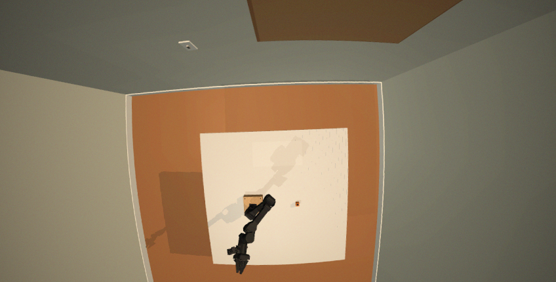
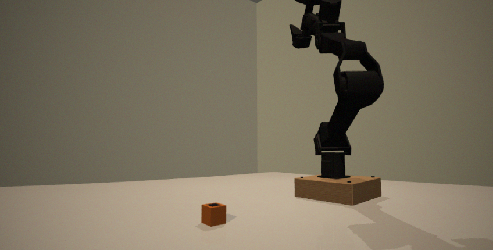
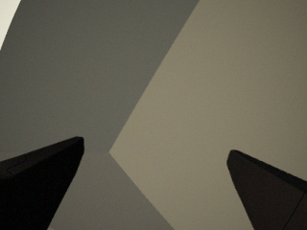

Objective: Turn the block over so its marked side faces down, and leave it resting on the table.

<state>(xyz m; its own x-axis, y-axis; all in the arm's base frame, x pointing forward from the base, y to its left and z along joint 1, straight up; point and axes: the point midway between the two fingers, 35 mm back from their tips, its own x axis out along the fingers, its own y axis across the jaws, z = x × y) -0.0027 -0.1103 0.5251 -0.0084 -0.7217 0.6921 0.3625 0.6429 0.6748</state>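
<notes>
Now: gripper tip 580 mm above the orange block, 380 mm short of it and 160 mm to the right of it.
</notes>
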